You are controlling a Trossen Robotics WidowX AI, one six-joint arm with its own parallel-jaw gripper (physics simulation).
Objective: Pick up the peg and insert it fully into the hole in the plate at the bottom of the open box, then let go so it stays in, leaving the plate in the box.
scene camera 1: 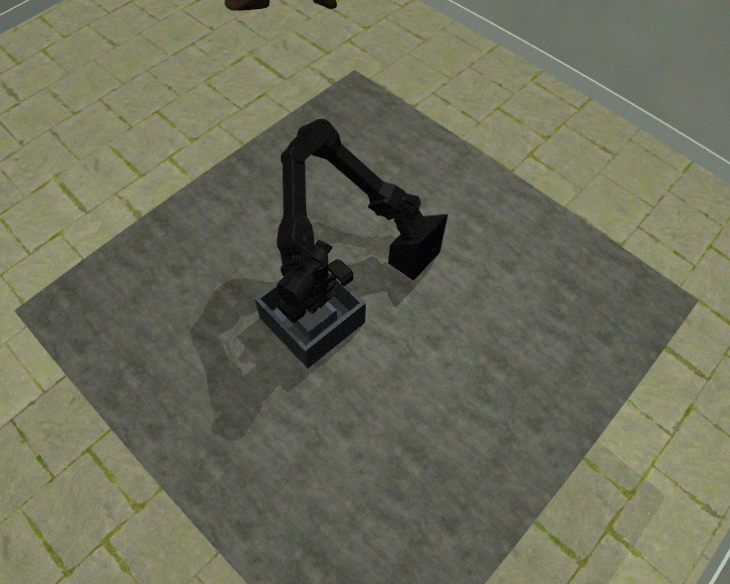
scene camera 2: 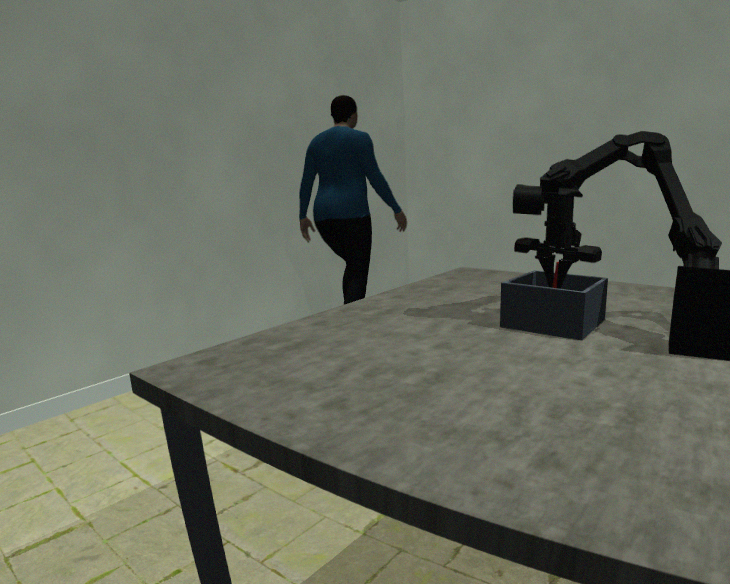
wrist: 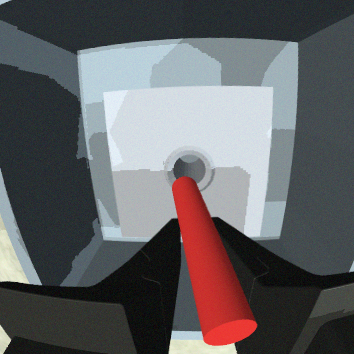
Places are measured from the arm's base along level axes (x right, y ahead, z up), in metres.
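Pixels of known places: gripper, fingertip midpoint: [scene camera 1: 316, 308] [wrist: 194, 225]; arm's base at its link origin: [scene camera 1: 416, 231] [scene camera 2: 701, 285].
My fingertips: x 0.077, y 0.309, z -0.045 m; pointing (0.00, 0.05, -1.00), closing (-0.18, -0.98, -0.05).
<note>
For each thing: its middle in the pictures, then the offset to it from my fingertips. Level surfaces: height alone.
- red round peg at the middle of its body: [wrist: 198, 234] [scene camera 2: 556, 280] dx +0.007, dy -0.003, dz +0.018 m
- pale square plate at the middle of its body: [wrist: 188, 159] [scene camera 1: 311, 313] dx +0.021, dy -0.002, dz -0.048 m
- dark blue-grey box at the middle of its body: [wrist: 188, 165] [scene camera 2: 556, 302] [scene camera 1: 311, 310] dx +0.021, dy -0.002, dz -0.033 m
- grey table at its surface level: dz -0.082 m
A red round peg [wrist: 212, 260] [scene camera 2: 557, 275] is held between the fingertips of my gripper [wrist: 194, 225] [scene camera 2: 555, 284], which is shut on it and reaches down into the open box. The peg leans a little in the wrist view; its far end overlaps the near left edge of the hole [wrist: 190, 167]. Whether its tip touches the plate or is in the hole cannot be told. The pale square plate [wrist: 150, 115] [scene camera 1: 325, 319] lies on the bottom of the dark blue-grey box [wrist: 325, 125] [scene camera 2: 538, 310] [scene camera 1: 336, 337]. In scene camera 1 the arm hides most of the peg.
The box walls stand around the fingers on all sides. The box stands on the grey table [scene camera 1: 426, 395] [scene camera 2: 389, 389], near the arm's black base block [scene camera 1: 417, 252] [scene camera 2: 700, 313]. A person in a blue top [scene camera 2: 342, 173] is beyond the table.
</note>
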